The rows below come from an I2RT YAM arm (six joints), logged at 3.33 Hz.
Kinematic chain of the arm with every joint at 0, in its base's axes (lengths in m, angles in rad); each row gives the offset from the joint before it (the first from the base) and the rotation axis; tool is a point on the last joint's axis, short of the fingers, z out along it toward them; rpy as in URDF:
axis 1: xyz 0 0 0.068 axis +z
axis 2: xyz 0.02 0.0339 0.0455 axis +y
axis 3: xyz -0.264 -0.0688 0 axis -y
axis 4: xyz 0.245 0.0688 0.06 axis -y
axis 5: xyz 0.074 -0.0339 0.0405 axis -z
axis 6: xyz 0.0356 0 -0.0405 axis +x
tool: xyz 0 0 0 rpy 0 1.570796 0
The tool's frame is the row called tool.
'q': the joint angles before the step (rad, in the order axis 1, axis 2, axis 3, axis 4, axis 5, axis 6). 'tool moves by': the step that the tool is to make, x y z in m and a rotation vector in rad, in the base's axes. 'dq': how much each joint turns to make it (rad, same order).
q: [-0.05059, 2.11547, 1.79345, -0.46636, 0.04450, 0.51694]
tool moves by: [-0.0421, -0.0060, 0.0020, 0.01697, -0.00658, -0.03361]
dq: [-0.01842, -0.16867, -0.24098, 0.07686, -0.00153, 0.02301]
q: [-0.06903, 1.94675, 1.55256, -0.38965, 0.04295, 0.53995]
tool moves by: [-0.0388, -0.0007, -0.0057, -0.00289, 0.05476, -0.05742]
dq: [-0.00472, -0.12729, -0.17492, -0.00893, 0.04118, 0.03364]
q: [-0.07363, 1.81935, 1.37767, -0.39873, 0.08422, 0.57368]
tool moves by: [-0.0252, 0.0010, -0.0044, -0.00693, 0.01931, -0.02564]
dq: [-0.00010, -0.08452, -0.11529, 0.01071, 0.02311, 0.01376]
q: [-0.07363, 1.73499, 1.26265, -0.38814, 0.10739, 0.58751]
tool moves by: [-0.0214, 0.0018, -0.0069, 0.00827, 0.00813, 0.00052]
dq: [0.00001, -0.07076, -0.10607, 0.02611, -0.00615, 0.00460]
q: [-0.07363, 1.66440, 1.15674, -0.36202, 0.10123, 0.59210]
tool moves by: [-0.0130, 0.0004, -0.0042, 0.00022, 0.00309, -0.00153]
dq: [-0.00162, -0.04315, -0.06295, 0.01670, -0.00005, -0.00007]
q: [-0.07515, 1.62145, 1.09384, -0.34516, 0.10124, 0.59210]
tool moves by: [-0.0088, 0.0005, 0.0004, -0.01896, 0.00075, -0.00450]
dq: [0.00145, -0.03366, -0.03391, 0.00177, 0.01834, -0.00769]
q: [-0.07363, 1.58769, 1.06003, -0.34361, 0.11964, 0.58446]
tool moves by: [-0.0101, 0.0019, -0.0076, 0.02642, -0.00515, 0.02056]
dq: [-0.00013, -0.03077, -0.06290, 0.03517, -0.03377, 0.00143]
